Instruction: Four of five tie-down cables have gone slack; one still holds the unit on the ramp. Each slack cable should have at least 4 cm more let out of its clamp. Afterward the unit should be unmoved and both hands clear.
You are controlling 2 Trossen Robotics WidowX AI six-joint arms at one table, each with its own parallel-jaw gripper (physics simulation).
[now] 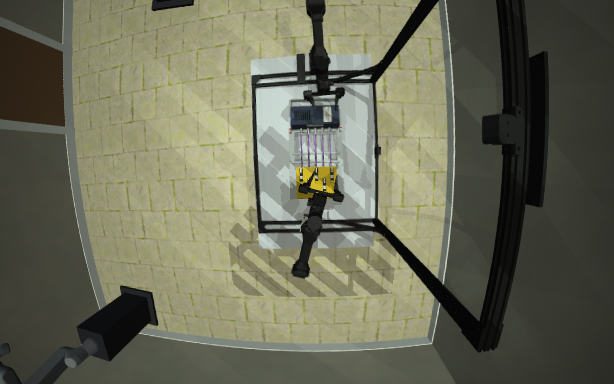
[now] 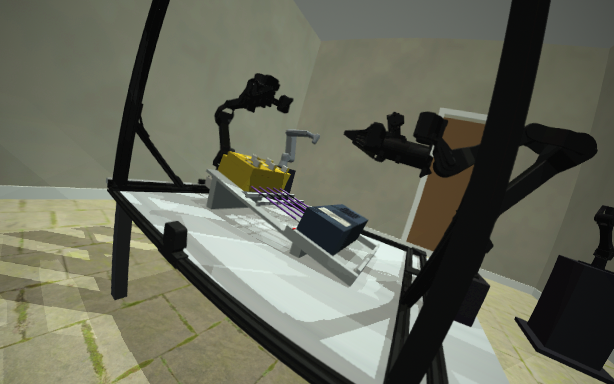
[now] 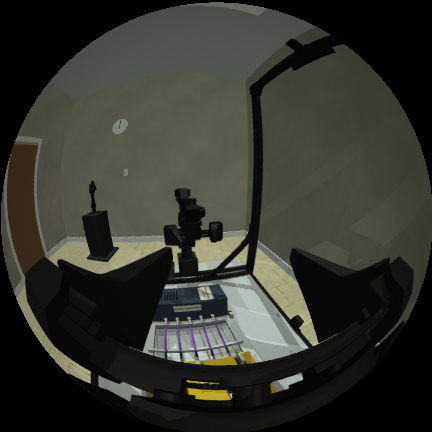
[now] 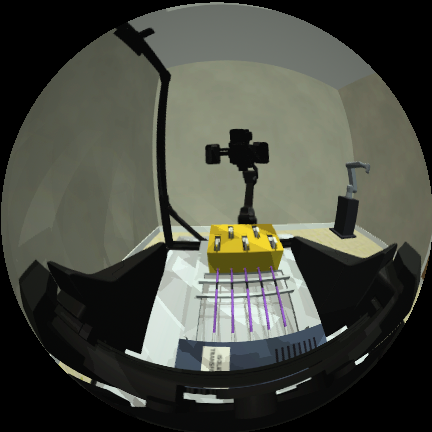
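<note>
The dark blue unit (image 1: pixel 307 116) (image 2: pixel 332 225) (image 3: pixel 195 297) (image 4: pixel 255 356) sits on the lower part of the grey ramp (image 2: pixel 325 261). Several purple cables (image 1: pixel 315 145) (image 3: pixel 192 335) (image 4: pixel 232 310) run from it to the yellow clamp block (image 1: pixel 324 172) (image 2: pixel 235 170) (image 4: pixel 245 261) at the ramp's top. They look nearly straight; which are slack I cannot tell. Small clamp levers (image 4: pixel 245 243) stand on the block. My left gripper (image 1: pixel 321 187) (image 3: pixel 233 254) is open and empty, above the block. My right gripper (image 1: pixel 325 101) (image 2: pixel 349 138) (image 4: pixel 231 246) is open and empty, high above the unit's far end.
The ramp stands on a white table (image 1: pixel 272 200) (image 2: pixel 300 295) edged by a black frame (image 1: pixel 257 150) (image 2: pixel 240 312). Black frame posts (image 2: pixel 455 215) rise at the table's ends. Two cross rails (image 4: pixel 245 280) of the ramp lie under the cables near the block. Dark pedestals (image 3: pixel 98 232) (image 4: pixel 346 215) stand away from the table.
</note>
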